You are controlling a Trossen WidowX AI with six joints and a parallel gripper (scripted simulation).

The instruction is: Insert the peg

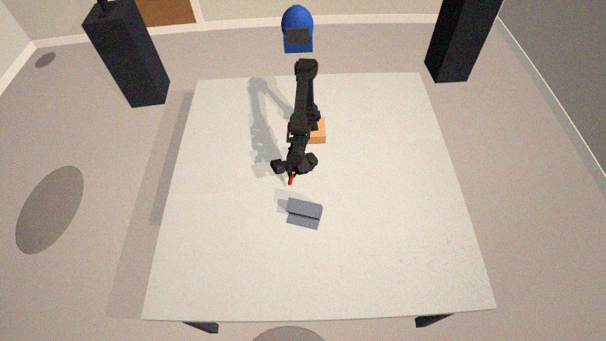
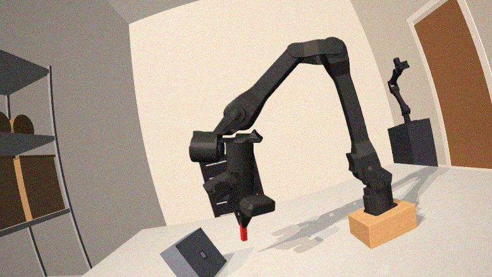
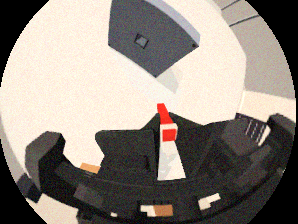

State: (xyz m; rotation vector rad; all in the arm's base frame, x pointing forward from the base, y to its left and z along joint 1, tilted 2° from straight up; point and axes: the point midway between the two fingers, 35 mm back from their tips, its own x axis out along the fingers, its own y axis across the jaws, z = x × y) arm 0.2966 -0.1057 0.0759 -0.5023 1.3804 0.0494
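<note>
Right now the grey sloped panel is 13 cm ahead of my gripper tip, 4 cm to the left of it and 4 cm below it. From my gripper tip the other things lie so: red peg 2 cm above.
</note>
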